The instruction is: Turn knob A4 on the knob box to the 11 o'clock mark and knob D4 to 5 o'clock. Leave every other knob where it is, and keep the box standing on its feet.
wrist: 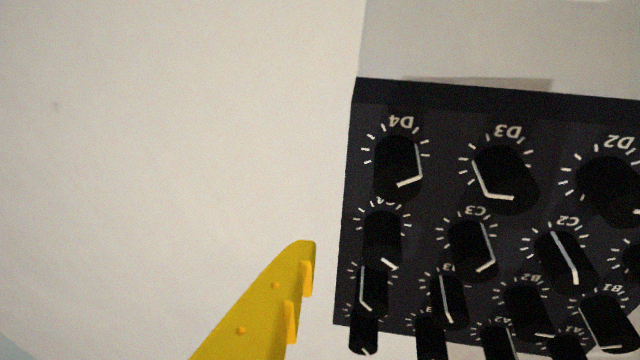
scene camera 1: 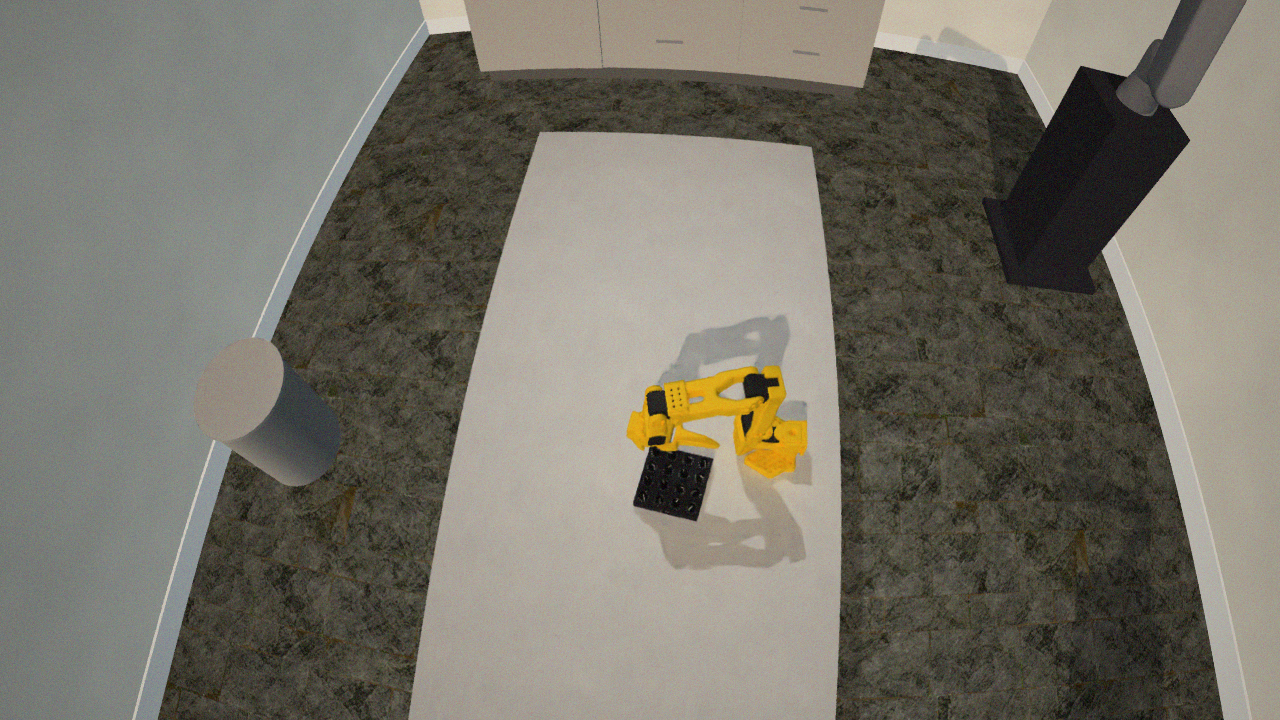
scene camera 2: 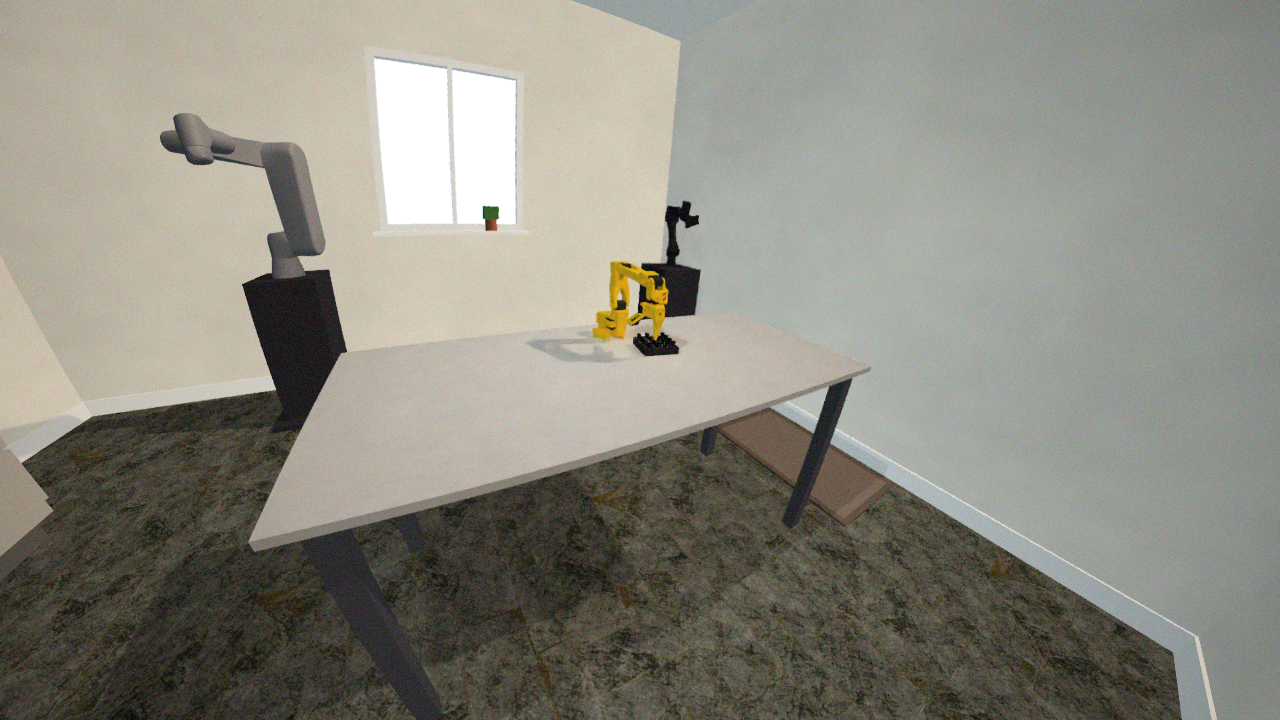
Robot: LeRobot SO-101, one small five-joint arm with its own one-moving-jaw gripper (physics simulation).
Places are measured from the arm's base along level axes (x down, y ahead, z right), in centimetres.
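Pixels of known places: hand at its tool point: [wrist: 314, 261] [scene camera 1: 644, 448] [scene camera 2: 654, 338]; arm's base at its link origin: [scene camera 1: 759, 447] [scene camera 2: 611, 337].
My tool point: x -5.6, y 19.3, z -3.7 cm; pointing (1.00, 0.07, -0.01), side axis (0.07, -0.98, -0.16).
For each thing: its top centre in the pictures, then the offset to it from my tool point. Level surfaces: height alone.
- black knob box at its top centre: [wrist: 508, 305] [scene camera 1: 674, 477] [scene camera 2: 656, 337] dy -5.1, dx +1.8, dz -4.0 cm
- Knob D4 at its top centre: [wrist: 397, 184] dy -1.9, dx +1.8, dz +0.7 cm
- Knob A4 at its top centre: [wrist: 362, 348] dy -0.4, dx +1.8, dz -7.2 cm
- B4 at its top centre: [wrist: 370, 310] dy -0.9, dx +1.8, dz -4.6 cm
- Knob D3 at its top centre: [wrist: 512, 197] dy -4.5, dx +1.8, dz +0.2 cm
- knob C3 at its top centre: [wrist: 477, 270] dy -4.0, dx +1.8, dz -2.5 cm
- table at its surface level: dx +5.6 cm
The black knob box [scene camera 1: 666, 513] [scene camera 2: 659, 351] [wrist: 450, 97] lies flat on the table, its labels upside down in the wrist view. Knob D4 [wrist: 395, 162] is at its upper left there; its white line points right and slightly up in the picture. Knob A4 [wrist: 363, 334] is at the bottom of the same column, seen steeply; a short piece of its line shows and its mark cannot be read. My gripper [scene camera 1: 687, 445] [scene camera 2: 645, 328] is fully open and empty over the box's edge. Its one visible notched jaw [wrist: 280, 305] is left of the A4 and B4 knobs, apart from them.
Knobs C4 [wrist: 382, 237] and B4 [wrist: 373, 292] stand between D4 and A4. Knob D3 [wrist: 505, 175] and knob C3 [wrist: 471, 247] stand in the neighbouring column. The table [scene camera 1: 626, 268] [scene camera 2: 465, 420] bears the arm and box. A grey arm [scene camera 2: 293, 192] stands on a pedestal beyond the table.
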